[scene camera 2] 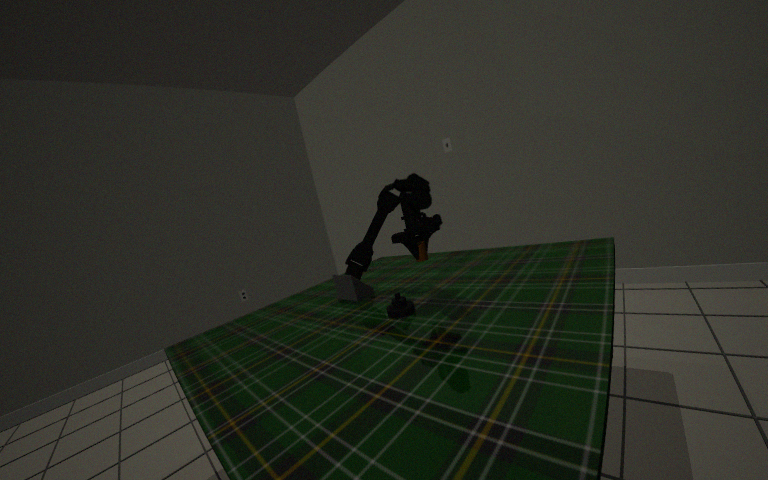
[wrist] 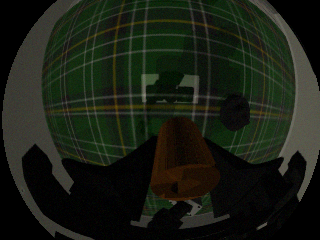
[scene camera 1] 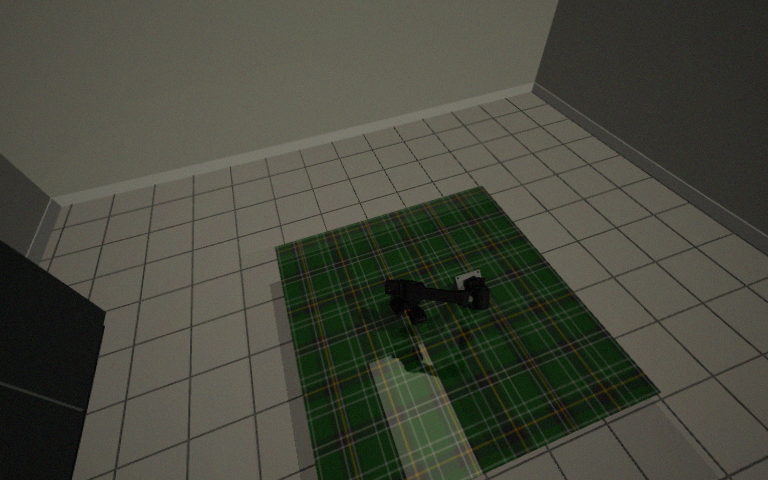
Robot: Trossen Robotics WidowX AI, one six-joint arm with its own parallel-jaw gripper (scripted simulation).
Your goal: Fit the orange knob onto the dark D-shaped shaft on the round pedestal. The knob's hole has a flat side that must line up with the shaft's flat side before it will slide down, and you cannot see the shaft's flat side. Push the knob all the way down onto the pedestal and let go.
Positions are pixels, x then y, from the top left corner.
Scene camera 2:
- gripper: 421, 257
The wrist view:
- gripper: 179, 141
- D-shaped shaft: 234, 113
